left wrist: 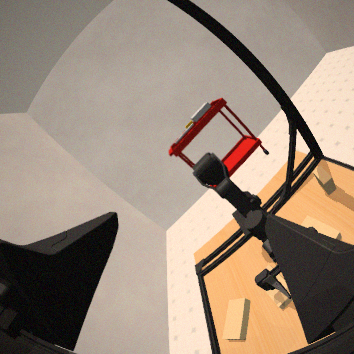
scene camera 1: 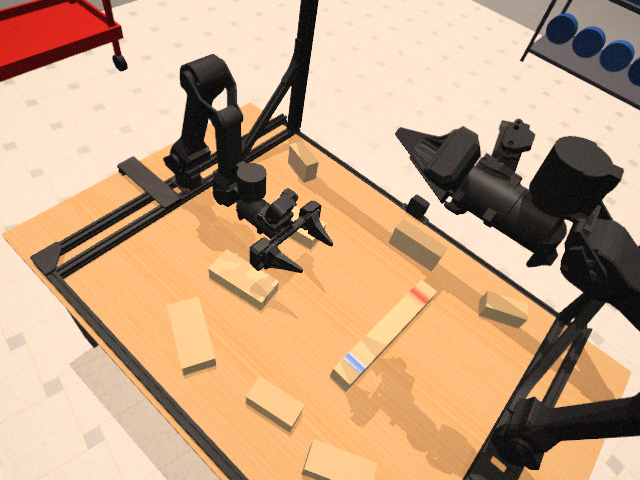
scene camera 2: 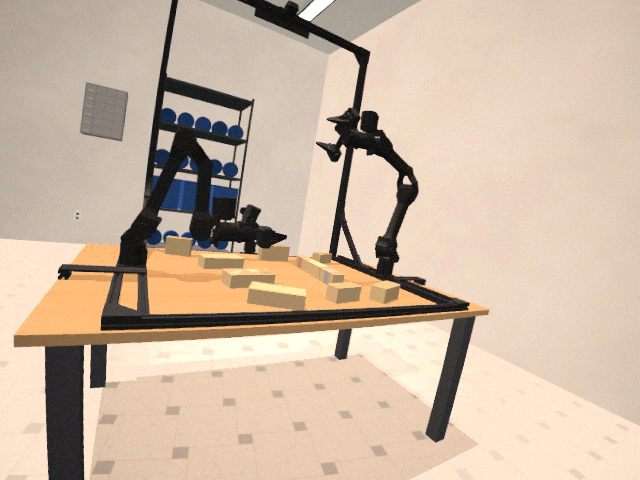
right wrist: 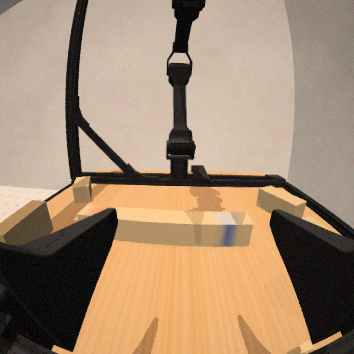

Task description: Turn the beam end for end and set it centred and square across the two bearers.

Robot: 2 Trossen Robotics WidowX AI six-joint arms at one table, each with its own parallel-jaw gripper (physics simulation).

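Places are measured from the left arm's base along level axes (x ahead, y left, z up), in centimetres.
Where they show: left gripper, fingertip midpoint: (left wrist: 194, 222) (scene camera 1: 404, 143) (scene camera 2: 321, 131); right gripper, fingertip midpoint: (scene camera 1: 318, 258) (scene camera 2: 280, 234) (right wrist: 196, 217); left arm's base at its link origin: (scene camera 1: 508, 448) (scene camera 2: 384, 274) (right wrist: 178, 176); right arm's base at its link origin: (scene camera 1: 188, 181) (scene camera 2: 131, 264).
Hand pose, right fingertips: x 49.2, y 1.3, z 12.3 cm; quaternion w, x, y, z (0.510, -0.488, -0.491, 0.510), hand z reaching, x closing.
Each offset is from my right fingertips to the top centre of the thing.
The long pale beam @[dz -9.8, dx -18.1, dy -3.9 cm] (scene camera 1: 385, 330) (scene camera 2: 312, 267) (right wrist: 165, 227) lies flat on the table, with a red band toward its far end and a blue band toward its near end in scene camera 1. Two pale blocks @[dz -10.4, dx +11.9, dy +8.5 cm] (scene camera 1: 242, 279) @[dz -10.4, dx +15.2, dy -11.3 cm] (scene camera 1: 308, 236) lie near my right gripper; they may be the bearers, but I cannot tell for certain. My right gripper (scene camera 1: 316, 257) (scene camera 2: 285, 237) (right wrist: 196, 217) is open and empty, low over the table, pointing toward the beam but apart from it. My left gripper (scene camera 1: 399, 135) (scene camera 2: 322, 131) (left wrist: 194, 222) is open and empty, raised high above the table.
Other pale blocks lie around: one @[dz -10.4, dx +9.6, dy +24.6 cm] (scene camera 1: 191, 333) at the left, two @[dz -9.8, dx -11.6, dy +23.0 cm] (scene camera 1: 273, 403) @[dz -9.5, dx -27.4, dy +23.3 cm] (scene camera 1: 338, 460) near the front, and others @[dz -7.9, dx +27.3, dy -27.5 cm] (scene camera 1: 302, 161) @[dz -7.9, dx -10.3, dy -27.5 cm] (scene camera 1: 417, 243) @[dz -9.8, dx -34.5, dy -27.8 cm] (scene camera 1: 503, 308) along the far side. A black frame (scene camera 2: 289, 316) borders the table, with uprights (scene camera 2: 359, 82).
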